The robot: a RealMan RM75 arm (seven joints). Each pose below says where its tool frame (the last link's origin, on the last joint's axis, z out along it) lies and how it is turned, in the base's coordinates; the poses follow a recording.
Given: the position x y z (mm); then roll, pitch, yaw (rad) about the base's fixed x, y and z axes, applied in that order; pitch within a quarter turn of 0, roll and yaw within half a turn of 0.
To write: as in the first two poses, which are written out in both.
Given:
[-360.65 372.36 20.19 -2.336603 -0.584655 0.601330]
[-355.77 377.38 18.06 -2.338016 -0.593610 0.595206]
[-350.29 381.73 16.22 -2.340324 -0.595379 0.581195]
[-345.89 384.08 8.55 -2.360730 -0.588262 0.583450]
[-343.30 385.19 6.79 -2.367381 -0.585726 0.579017]
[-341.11 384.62 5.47 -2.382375 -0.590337 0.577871]
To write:
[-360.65 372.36 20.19 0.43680 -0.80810 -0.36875 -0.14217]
[-355.77 377.38 18.06 0.43646 -0.80790 -0.36742 -0.14769]
[-350.29 381.73 16.22 0.43460 -0.81063 -0.36183 -0.15193]
[-345.89 384.08 8.55 0.42596 -0.81591 -0.36021 -0.15201]
[-343.30 385.19 6.79 0.42271 -0.81857 -0.35755 -0.15302]
[-341.11 384.62 5.47 0.41682 -0.82109 -0.35653 -0.15797]

